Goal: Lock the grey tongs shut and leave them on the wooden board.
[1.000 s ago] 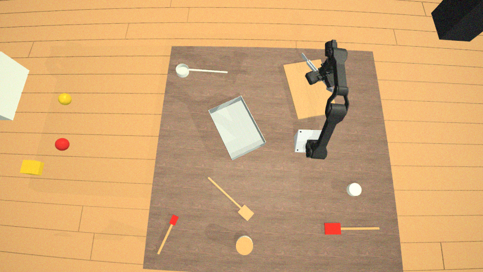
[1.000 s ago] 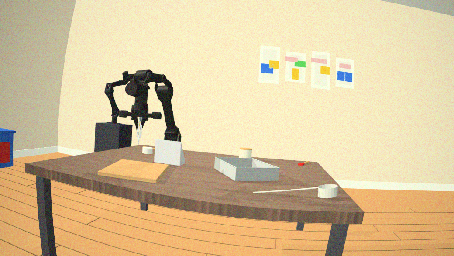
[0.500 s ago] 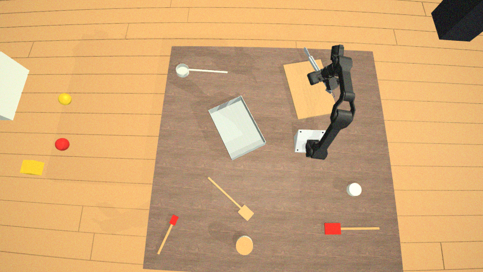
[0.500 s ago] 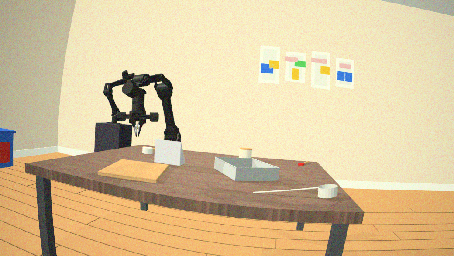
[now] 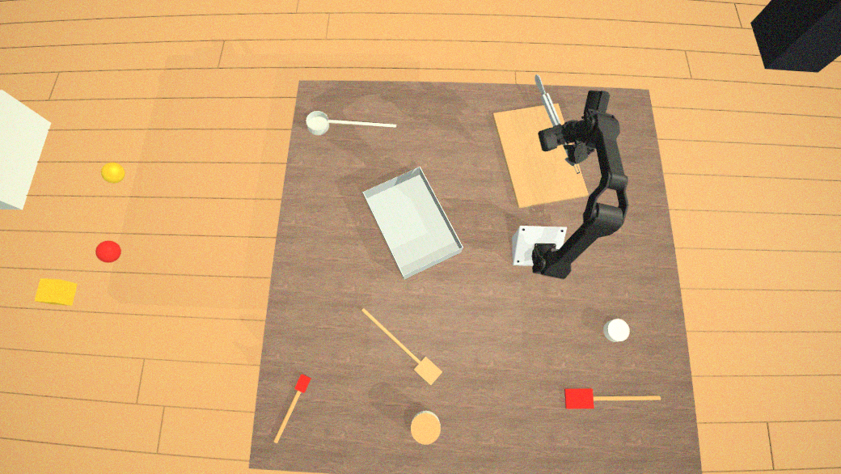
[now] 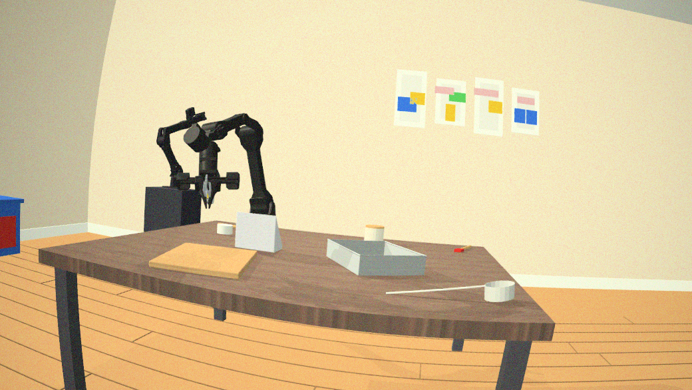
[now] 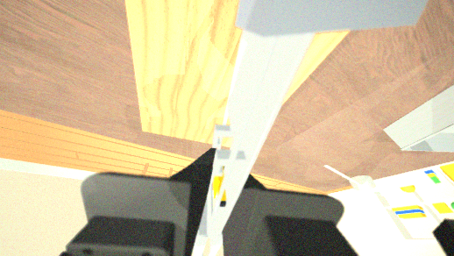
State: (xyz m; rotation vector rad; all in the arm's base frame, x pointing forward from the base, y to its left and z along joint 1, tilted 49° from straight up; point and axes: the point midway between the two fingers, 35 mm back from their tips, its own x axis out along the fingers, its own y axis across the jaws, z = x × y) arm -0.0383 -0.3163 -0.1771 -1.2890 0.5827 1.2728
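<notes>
My gripper tip is now 140 mm above the wooden board, 10 mm to the left of it and 10 mm short of it. Round my gripper tip: roasting tin: 440 mm ahead, 260 mm to the left, 120 mm below; white cylinder: 590 mm to the left, 190 mm behind, 130 mm below; cork-lidded jar: 860 mm to the left, 380 mm ahead, 110 mm below.
</notes>
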